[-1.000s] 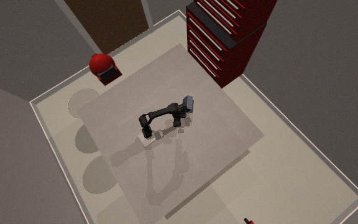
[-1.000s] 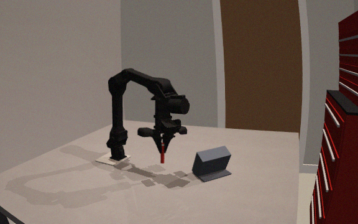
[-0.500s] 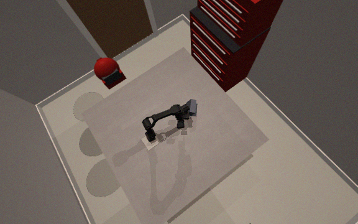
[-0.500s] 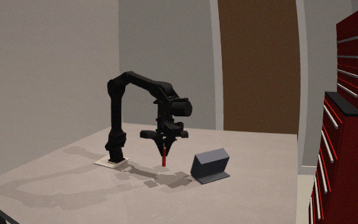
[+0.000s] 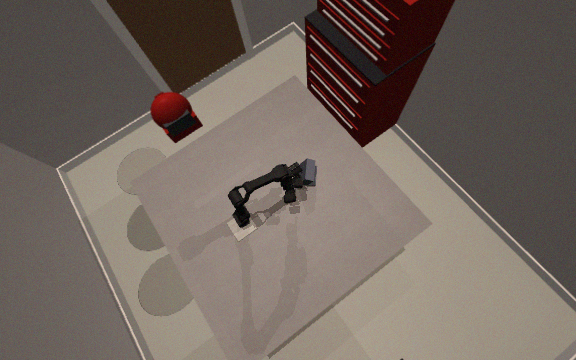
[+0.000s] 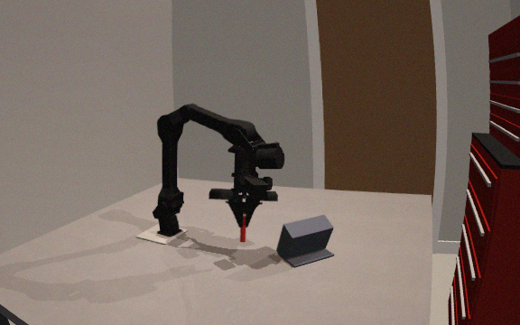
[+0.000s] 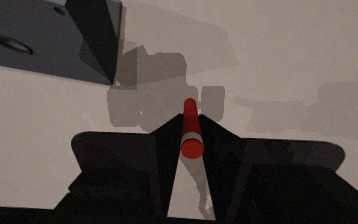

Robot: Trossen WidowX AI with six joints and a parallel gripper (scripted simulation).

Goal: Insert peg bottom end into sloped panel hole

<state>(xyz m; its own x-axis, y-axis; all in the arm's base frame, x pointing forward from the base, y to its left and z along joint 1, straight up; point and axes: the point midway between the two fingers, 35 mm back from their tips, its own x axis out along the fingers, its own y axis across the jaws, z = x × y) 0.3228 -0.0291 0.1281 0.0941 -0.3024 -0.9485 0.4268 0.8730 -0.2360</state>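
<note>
Right now the grey sloped panel is 140 mm ahead of my gripper tip, 90 mm to the left of it and 50 mm below it. From my gripper tip the other things lie so: red peg (20 mm above, 10 mm to the left).
</note>
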